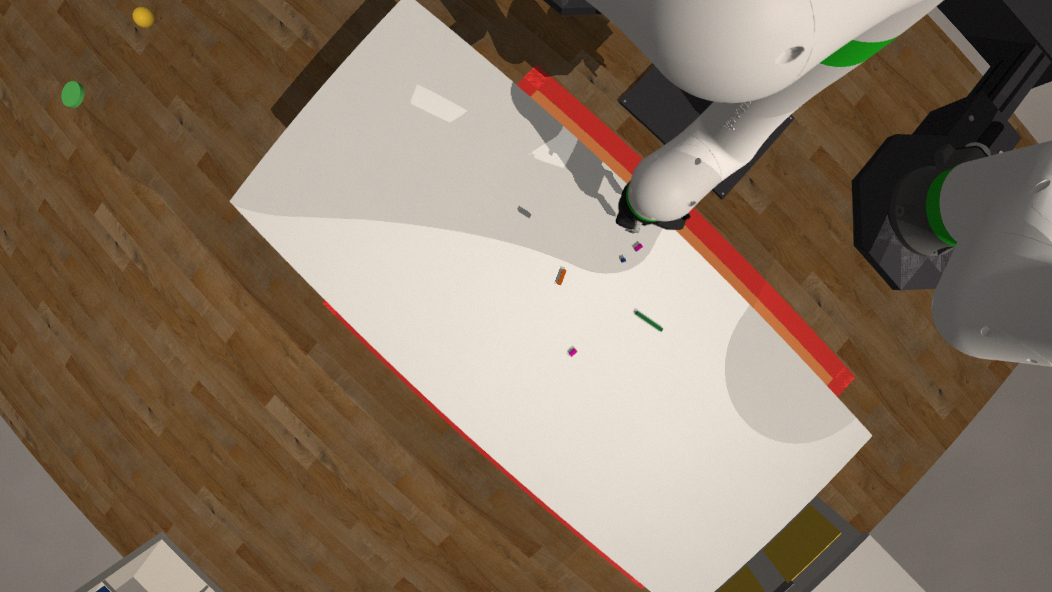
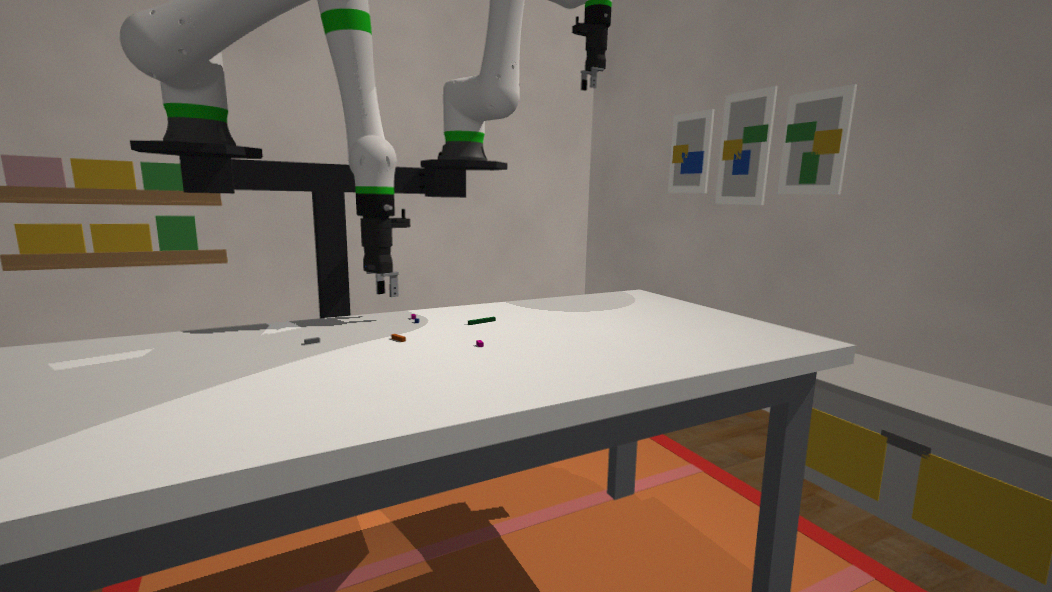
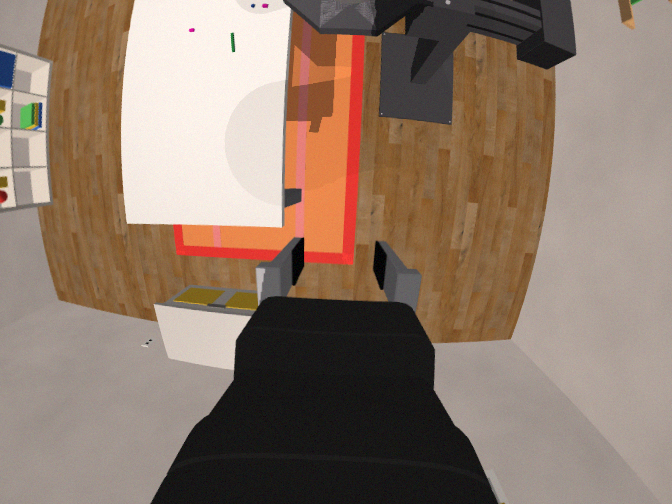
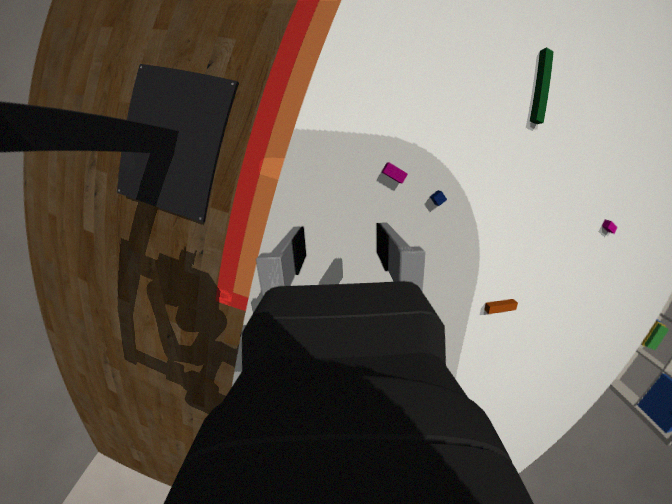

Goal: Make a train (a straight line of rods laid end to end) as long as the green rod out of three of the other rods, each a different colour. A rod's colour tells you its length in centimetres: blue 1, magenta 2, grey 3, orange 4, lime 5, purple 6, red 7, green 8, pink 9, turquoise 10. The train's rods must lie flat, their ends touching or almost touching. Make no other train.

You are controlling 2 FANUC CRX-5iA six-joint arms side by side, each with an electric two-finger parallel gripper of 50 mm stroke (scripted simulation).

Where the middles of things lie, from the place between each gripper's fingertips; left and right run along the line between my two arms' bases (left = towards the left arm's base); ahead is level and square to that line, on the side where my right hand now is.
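The green rod (image 4: 539,105) is 190 mm to the left of my right hand (image 2: 387,295), and it's 70 mm below that hand and 160 mm ahead of it.
Then there's my left gripper (image 2: 588,88), which is 710 mm above the green rod, 630 mm to the left of it and 380 mm short of it.
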